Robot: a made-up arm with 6 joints. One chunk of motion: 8 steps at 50 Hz.
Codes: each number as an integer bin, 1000 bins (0 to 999) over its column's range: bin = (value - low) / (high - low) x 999, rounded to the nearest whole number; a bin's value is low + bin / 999 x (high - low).
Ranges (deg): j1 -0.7..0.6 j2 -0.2..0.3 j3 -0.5..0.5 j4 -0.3..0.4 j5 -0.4..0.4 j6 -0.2..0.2
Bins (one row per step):
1: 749 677 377 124 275 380
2: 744 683 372 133 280 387
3: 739 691 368 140 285 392
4: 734 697 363 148 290 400
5: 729 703 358 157 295 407
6: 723 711 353 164 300 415
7: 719 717 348 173 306 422
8: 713 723 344 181 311 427
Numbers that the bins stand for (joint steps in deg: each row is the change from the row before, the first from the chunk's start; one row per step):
1: 0.275 0.139 -0.123 -0.213 -0.180 -0.048
2: 0.268 0.142 -0.128 -0.207 -0.176 -0.045
3: 0.262 0.146 -0.132 -0.202 -0.172 -0.043
4: 0.255 0.149 -0.137 -0.196 -0.168 -0.040
5: 0.249 0.152 -0.142 -0.190 -0.164 -0.037
6: 0.241 0.156 -0.147 -0.185 -0.160 -0.034
7: 0.236 0.159 -0.152 -0.179 -0.155 -0.031
8: 0.228 0.162 -0.156 -0.173 -0.151 -0.029

